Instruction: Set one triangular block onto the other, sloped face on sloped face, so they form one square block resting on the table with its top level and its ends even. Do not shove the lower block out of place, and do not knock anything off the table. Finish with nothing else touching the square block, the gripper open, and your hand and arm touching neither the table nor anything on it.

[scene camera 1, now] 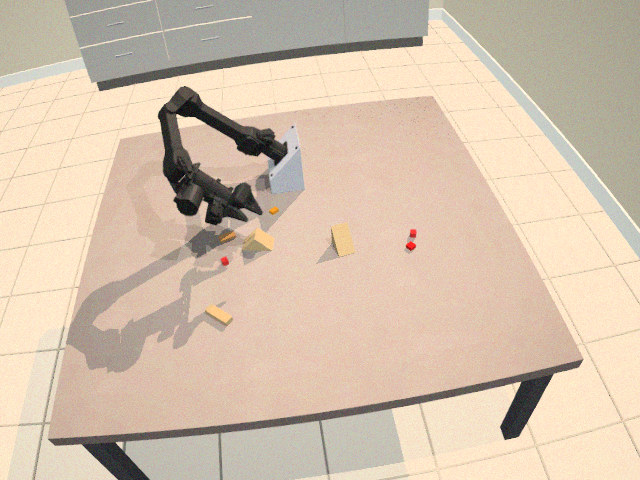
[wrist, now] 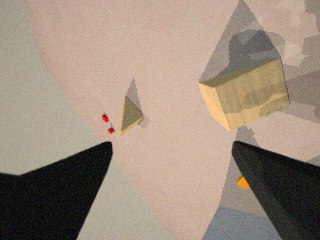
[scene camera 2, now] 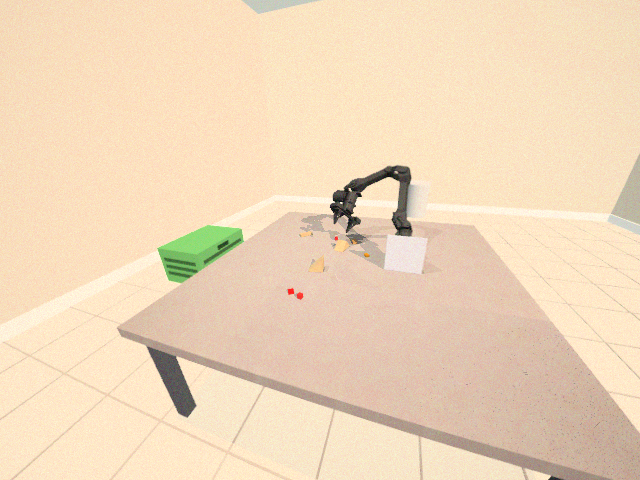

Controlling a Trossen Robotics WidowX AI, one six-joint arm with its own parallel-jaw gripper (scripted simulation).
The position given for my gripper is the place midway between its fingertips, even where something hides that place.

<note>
My gripper [scene camera 1: 254, 217] is open and holds nothing.
My gripper is seen too in the wrist view [wrist: 172, 147].
</note>
